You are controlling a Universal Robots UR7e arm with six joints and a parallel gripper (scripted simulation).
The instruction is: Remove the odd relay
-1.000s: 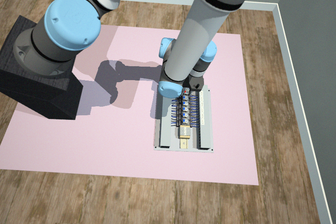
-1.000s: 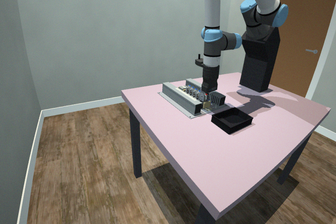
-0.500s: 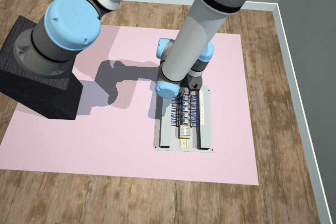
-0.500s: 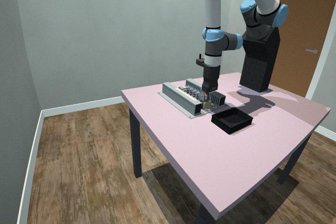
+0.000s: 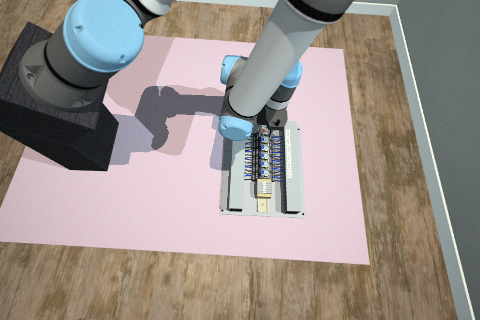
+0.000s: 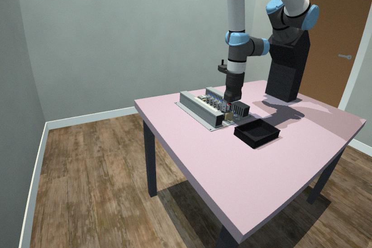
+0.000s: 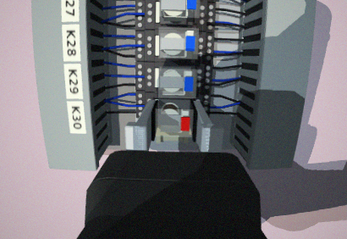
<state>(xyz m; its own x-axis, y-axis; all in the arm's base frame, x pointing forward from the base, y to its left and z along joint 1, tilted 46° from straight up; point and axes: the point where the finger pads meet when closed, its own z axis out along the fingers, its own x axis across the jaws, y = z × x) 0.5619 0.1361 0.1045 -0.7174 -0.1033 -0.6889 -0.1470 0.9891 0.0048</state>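
Right now the red-button relay is 1 cm below my hand. Also, from my hand: black parts tray: 17 cm to the left, 5 cm below, 5 cm behind; then grey relay panel: 10 cm to the right, 3 cm below, 2 cm ahead.
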